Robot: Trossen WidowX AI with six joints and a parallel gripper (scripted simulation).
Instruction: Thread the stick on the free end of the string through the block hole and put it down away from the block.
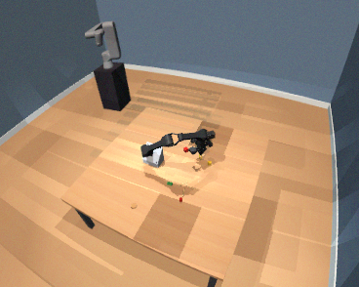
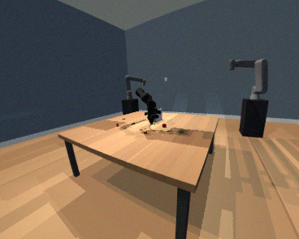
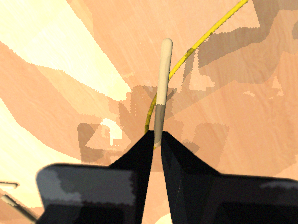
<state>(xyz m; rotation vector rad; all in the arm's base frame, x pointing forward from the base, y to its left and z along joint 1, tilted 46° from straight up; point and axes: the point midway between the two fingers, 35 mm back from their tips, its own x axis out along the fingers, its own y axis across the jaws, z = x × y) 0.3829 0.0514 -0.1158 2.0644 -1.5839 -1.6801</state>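
My gripper tip is 150 mm past the red block, 60 mm to the right of it and 40 mm above it. The rest, counted from my gripper tip: green piece (150 mm behind, 300 mm to the right, 50 mm below); thin wooden stick (10 mm behind, 10 mm to the left); yellow cube (80 mm ahead, 20 mm to the right, 50 mm below).
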